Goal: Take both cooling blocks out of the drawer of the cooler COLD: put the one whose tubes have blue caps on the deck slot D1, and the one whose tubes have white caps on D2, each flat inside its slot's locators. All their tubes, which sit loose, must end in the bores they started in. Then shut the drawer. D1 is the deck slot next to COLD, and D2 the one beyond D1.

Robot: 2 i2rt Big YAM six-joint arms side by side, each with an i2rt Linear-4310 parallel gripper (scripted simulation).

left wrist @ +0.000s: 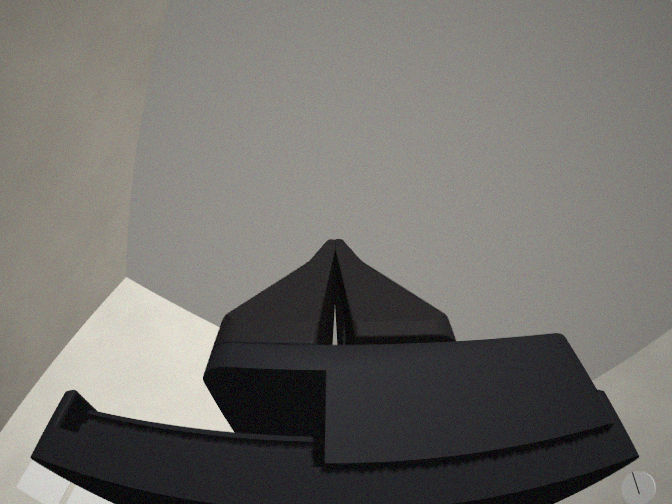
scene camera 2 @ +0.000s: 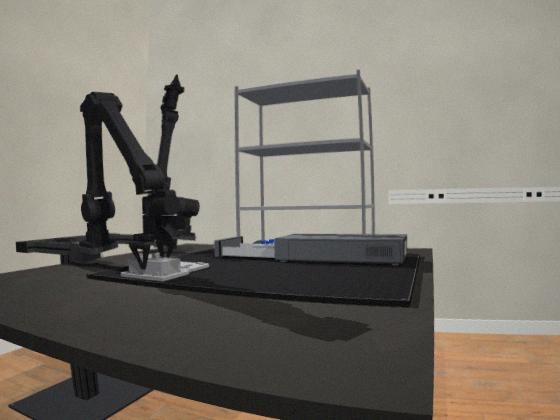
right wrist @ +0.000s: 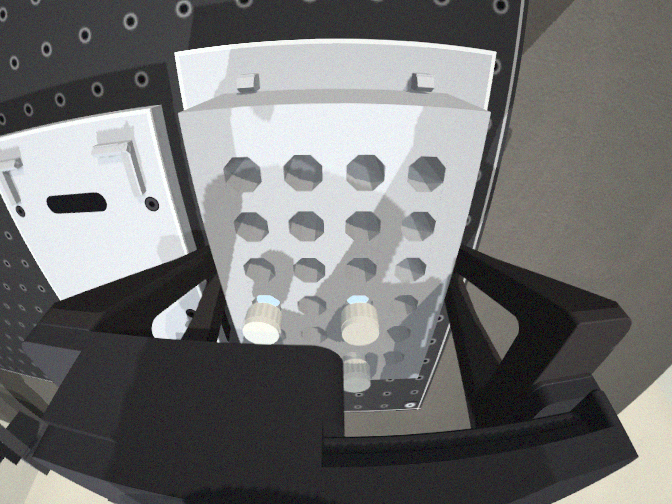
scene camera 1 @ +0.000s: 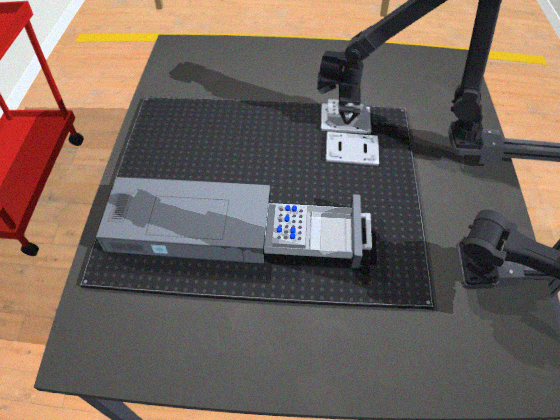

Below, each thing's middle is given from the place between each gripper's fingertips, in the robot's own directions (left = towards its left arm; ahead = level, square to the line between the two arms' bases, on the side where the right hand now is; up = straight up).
Now: the slot D2 [right wrist: 464, 75] 3 cm below my right hand. The rest, counted from my right hand: slot D1 [scene camera 1: 352, 145]: 3 cm behind, 13 cm to the left, 3 cm below.
My left hand is 93 cm above the slot D1, 65 cm to the left of it and 61 cm short of it. The rest, counted from my left hand: slot D2: 93 cm below, 78 cm to the right, 65 cm ahead.
